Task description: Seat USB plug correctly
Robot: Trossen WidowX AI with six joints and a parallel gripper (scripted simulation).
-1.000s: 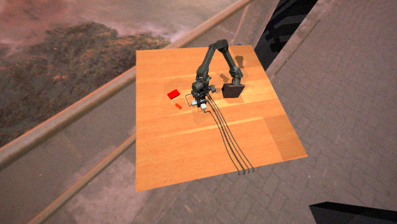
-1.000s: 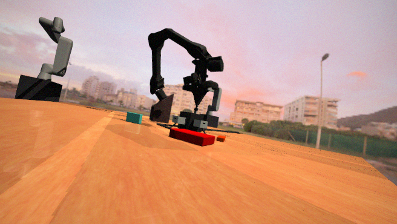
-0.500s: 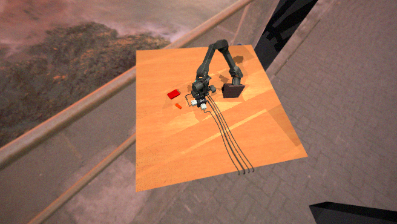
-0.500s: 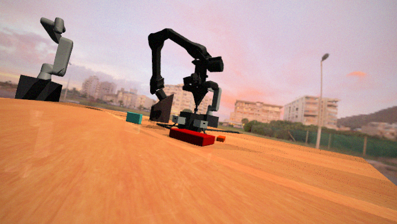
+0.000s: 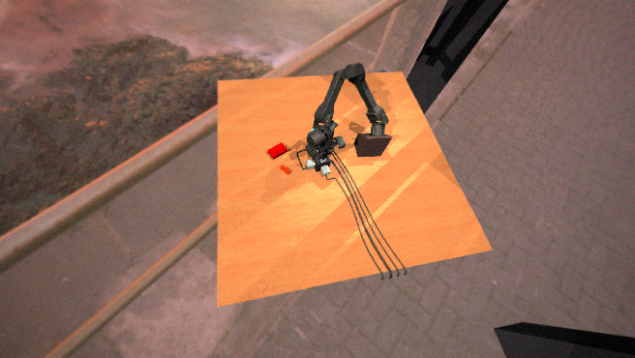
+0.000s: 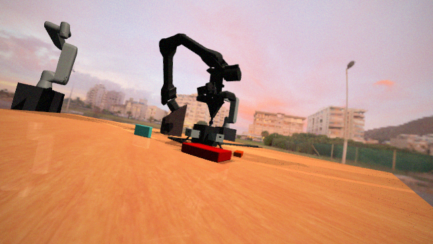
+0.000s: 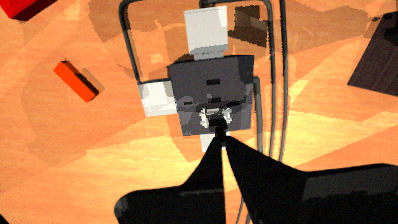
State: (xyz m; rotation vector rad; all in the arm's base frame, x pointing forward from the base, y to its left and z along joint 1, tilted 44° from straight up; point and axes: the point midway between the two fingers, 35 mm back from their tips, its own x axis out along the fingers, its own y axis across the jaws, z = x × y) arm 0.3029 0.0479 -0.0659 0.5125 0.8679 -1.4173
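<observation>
Now: the USB plug 20 mm below my gripper tip. The rest, counted from my gripper tip: teal block 250 mm to the right, 100 mm below; red flat block 230 mm ahead, 130 mm to the right, 100 mm below; small orange block 200 mm ahead, 10 mm to the right, 110 mm below.
</observation>
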